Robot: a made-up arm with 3 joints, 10 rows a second.
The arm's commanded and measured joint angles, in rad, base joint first. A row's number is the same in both.
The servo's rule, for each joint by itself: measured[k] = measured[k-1] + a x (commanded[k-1-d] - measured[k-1]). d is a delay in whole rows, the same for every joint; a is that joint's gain. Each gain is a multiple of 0.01, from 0.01 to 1. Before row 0 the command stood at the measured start. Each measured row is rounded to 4 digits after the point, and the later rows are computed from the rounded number. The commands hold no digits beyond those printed.
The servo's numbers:
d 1
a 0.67 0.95 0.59
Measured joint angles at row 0:
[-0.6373 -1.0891 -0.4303]
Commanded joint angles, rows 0 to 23:
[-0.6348 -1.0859 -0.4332]
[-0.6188 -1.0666 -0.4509]
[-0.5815 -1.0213 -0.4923]
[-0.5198 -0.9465 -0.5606]
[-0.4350 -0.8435 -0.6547]
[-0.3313 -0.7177 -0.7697]
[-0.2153 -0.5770 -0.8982]
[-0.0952 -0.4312 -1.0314]
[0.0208 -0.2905 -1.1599]
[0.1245 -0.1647 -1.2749]
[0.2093 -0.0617 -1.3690]
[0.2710 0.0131 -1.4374]
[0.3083 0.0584 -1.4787]
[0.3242 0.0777 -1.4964]
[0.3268 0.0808 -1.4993]
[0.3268 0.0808 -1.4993]
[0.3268 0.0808 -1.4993]
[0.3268 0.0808 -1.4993]
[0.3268 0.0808 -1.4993]
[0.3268 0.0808 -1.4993]
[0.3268 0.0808 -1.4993]
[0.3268 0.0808 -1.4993]
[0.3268 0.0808 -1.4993]
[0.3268 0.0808 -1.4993]
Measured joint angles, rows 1 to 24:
[-0.6373 -1.0891 -0.4303]
[-0.6356 -1.0861 -0.4320]
[-0.6243 -1.0676 -0.4432]
[-0.5956 -1.0236 -0.4722]
[-0.5448 -0.9504 -0.5244]
[-0.4712 -0.8488 -0.6013]
[-0.3775 -0.7243 -0.7007]
[-0.2688 -0.5844 -0.8172]
[-0.1525 -0.4389 -0.9436]
[-0.0364 -0.2979 -1.0712]
[0.0714 -0.1714 -1.1914]
[0.1638 -0.0672 -1.2962]
[0.2356 0.0091 -1.3795]
[0.2843 0.0559 -1.4380]
[0.3110 0.0766 -1.4725]
[0.3216 0.0806 -1.4883]
[0.3251 0.0808 -1.4948]
[0.3262 0.0808 -1.4975]
[0.3266 0.0808 -1.4986]
[0.3267 0.0808 -1.4990]
[0.3268 0.0808 -1.4992]
[0.3268 0.0808 -1.4993]
[0.3268 0.0808 -1.4993]
[0.3268 0.0808 -1.4993]

